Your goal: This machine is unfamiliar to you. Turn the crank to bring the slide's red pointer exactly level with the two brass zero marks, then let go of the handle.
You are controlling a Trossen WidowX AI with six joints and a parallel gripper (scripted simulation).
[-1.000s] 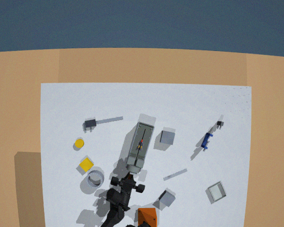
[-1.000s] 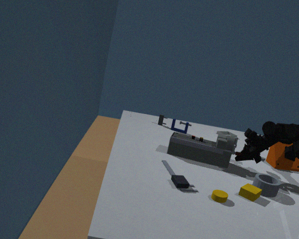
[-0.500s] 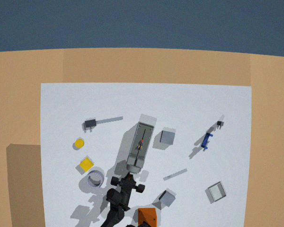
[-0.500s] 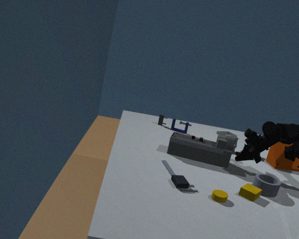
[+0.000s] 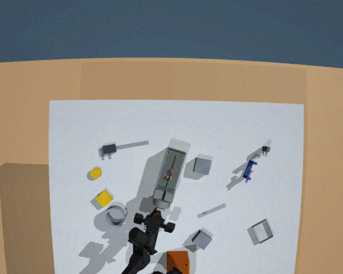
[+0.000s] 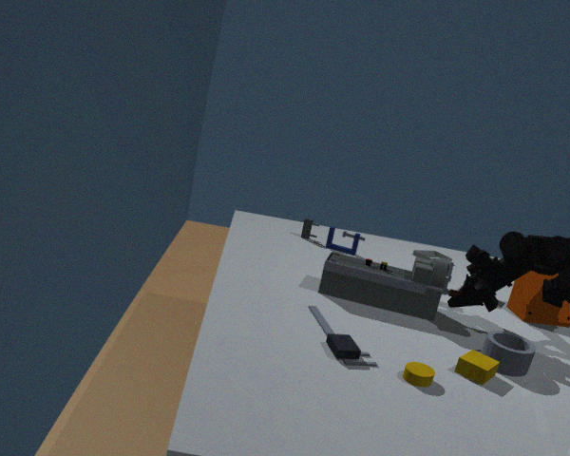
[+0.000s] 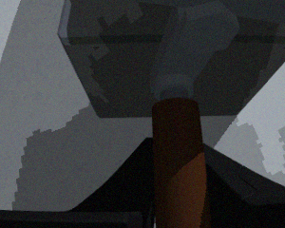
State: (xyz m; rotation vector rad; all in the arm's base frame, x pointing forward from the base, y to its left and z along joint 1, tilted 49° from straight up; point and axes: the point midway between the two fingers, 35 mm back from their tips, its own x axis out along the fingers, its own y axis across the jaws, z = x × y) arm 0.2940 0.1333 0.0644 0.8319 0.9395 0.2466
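My gripper tip is 3 cm below the brown crank handle and 2 cm past it. Also, from my gripper tip: flat grey bar 27 cm to the right, 3 cm below; red pointer 20 cm ahead, 5 cm above, 4 cm to the right; yellow block 26 cm to the left, 2 cm below.
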